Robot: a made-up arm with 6 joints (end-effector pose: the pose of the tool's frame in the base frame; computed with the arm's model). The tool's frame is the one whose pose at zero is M. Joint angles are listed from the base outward.
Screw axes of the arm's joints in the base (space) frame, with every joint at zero. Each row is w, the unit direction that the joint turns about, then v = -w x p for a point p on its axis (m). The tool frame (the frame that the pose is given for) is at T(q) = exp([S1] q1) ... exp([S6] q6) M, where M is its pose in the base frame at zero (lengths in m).
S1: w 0 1 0 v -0.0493 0 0
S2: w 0 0 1 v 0.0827 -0.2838 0
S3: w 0 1 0 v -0.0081 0 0.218
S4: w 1 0 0 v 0 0.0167 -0.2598
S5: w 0 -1 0 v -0.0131 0 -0.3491
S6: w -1 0 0 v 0 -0.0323 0.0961
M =
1 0 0 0.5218
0 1 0 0.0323
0 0 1 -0.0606
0 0 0 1
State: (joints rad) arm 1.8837 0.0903 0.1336 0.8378 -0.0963 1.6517
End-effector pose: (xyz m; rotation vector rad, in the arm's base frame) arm -0.3615 0.0608 -0.3748 -0.3419 1.8734 0.9373
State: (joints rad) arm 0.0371 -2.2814 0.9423 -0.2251 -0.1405 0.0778
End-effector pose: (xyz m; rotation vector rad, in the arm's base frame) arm 0.1638 0.0680 -0.2569 0.9915 0.8689 -1.8947
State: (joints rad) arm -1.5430 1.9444 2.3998 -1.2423 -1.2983 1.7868
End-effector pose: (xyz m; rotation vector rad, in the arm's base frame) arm 0.3909 -0.0493 0.4318 0.4878 -1.5549 0.4241
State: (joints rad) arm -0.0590 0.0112 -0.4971 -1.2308 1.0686 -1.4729
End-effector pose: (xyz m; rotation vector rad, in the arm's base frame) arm 0.3572 0.3372 0.2466 -0.0751 -0.7344 1.1009
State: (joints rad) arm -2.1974 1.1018 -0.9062 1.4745 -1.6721 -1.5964
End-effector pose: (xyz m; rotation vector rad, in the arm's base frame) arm 0.0225 0.3006 0.0409 -0.5618 0.5406 0.7273
